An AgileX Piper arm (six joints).
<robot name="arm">
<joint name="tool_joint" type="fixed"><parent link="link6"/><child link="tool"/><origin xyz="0 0 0" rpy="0 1.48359 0"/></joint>
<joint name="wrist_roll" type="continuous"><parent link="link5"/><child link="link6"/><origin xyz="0.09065 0 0.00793" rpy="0 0 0"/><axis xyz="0.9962 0 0.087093"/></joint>
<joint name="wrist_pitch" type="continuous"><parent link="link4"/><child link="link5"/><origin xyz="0 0 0" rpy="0 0 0"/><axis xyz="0 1 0"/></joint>
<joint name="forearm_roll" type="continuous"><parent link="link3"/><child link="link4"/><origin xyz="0.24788 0 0.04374" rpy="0 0 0"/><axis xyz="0.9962 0 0.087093"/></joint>
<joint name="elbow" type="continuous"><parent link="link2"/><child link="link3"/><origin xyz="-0.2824 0 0.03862" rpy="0 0 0"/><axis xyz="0 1 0"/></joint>
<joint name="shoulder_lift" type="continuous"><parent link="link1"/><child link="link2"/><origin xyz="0 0 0" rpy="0 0 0"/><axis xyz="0 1 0"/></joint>
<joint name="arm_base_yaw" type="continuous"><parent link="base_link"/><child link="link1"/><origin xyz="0 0 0.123" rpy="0 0 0"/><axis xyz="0 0 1"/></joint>
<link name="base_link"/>
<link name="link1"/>
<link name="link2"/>
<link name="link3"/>
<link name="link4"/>
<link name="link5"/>
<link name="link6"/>
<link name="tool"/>
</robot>
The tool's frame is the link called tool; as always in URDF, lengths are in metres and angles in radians. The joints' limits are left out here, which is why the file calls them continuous.
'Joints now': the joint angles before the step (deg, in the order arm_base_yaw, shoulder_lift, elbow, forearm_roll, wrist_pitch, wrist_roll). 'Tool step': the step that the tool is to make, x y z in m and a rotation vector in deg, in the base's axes. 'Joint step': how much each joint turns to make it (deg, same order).
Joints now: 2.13, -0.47, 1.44, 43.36, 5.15, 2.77
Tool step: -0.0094, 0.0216, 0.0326, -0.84, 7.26, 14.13
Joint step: -0.06, 3.17, -9.82, 2.50, 19.85, -1.26
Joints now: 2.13, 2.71, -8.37, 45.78, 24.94, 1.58
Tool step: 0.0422, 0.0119, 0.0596, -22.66, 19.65, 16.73
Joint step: 0.02, 28.30, -22.14, -12.04, 23.47, -9.41
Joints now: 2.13, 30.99, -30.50, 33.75, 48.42, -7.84
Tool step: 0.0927, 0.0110, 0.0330, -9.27, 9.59, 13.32
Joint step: 1.67, 27.92, -20.03, -1.99, 8.22, -10.92
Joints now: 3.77, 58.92, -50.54, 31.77, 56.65, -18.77
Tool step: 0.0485, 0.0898, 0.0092, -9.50, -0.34, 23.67
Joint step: 21.41, 18.28, -16.98, -8.64, 1.41, -1.34
